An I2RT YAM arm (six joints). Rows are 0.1 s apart.
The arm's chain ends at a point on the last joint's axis. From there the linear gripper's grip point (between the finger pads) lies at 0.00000 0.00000 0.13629 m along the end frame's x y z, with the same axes.
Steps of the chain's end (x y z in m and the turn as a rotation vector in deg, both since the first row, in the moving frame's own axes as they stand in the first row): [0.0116 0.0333 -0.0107 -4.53 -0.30 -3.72]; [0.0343 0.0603 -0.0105 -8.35 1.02 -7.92]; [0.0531 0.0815 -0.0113 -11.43 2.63 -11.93]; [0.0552 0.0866 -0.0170 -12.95 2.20 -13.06]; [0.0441 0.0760 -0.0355 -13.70 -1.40 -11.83]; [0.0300 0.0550 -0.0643 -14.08 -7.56 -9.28]
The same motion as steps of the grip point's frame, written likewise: [0.0112 0.0441 -0.0111 -4.53 -0.30 -3.72]; [0.0381 0.0799 -0.0120 -8.35 1.02 -7.92]; [0.0621 0.1077 -0.0141 -11.43 2.63 -11.93]; [0.0638 0.1163 -0.0206 -12.95 2.20 -13.06]; [0.0442 0.1084 -0.0394 -13.70 -1.40 -11.83]; [0.0150 0.0894 -0.0696 -14.08 -7.56 -9.28]
